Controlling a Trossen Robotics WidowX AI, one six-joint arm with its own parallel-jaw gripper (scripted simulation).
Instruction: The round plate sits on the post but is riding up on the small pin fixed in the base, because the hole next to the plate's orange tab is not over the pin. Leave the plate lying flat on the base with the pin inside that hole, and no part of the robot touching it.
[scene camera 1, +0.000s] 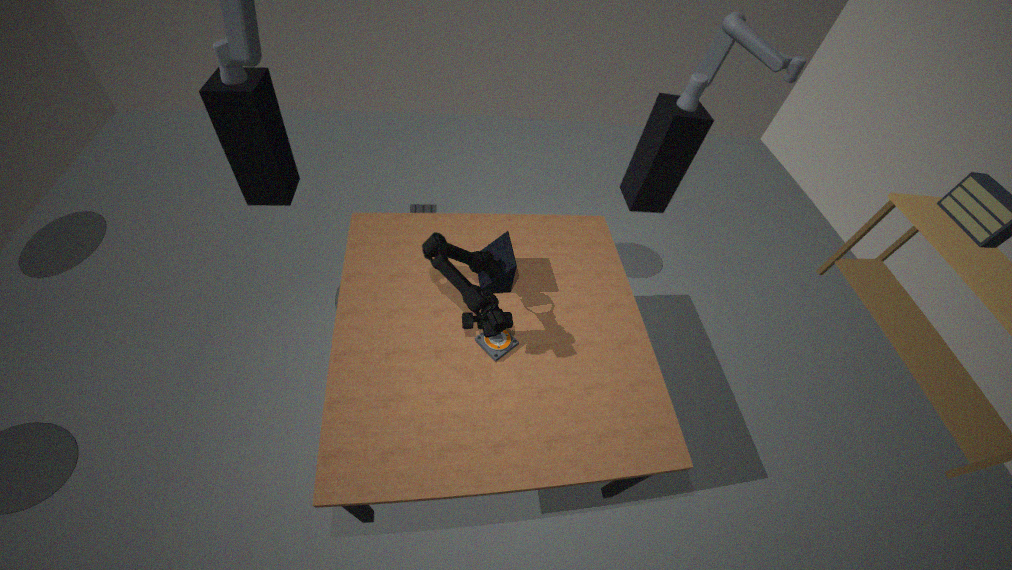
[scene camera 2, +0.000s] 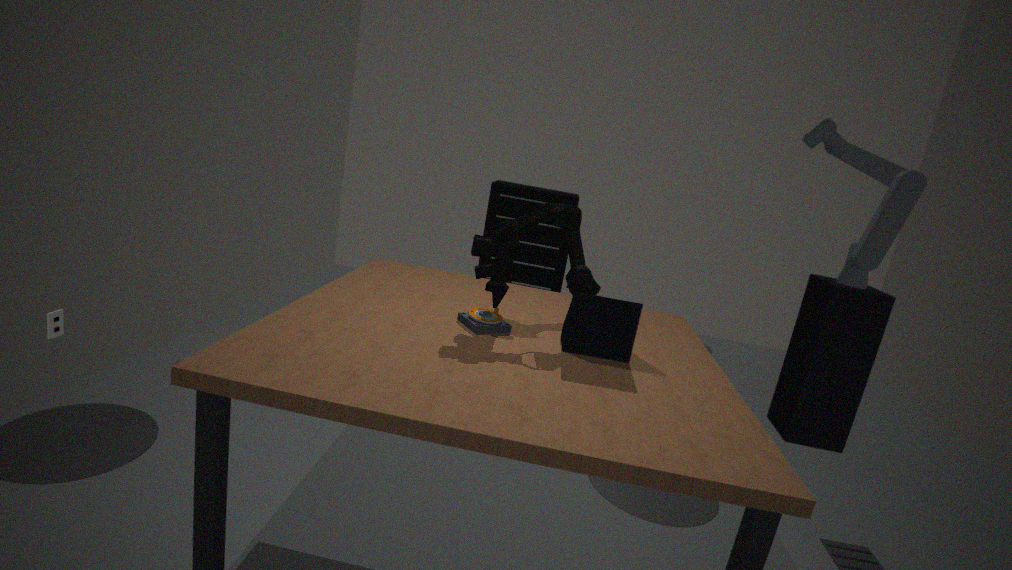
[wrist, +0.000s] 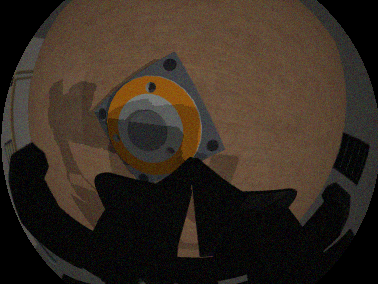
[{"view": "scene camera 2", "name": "gripper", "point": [494, 308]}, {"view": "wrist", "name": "gripper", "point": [192, 162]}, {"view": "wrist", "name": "square grey base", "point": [170, 66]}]
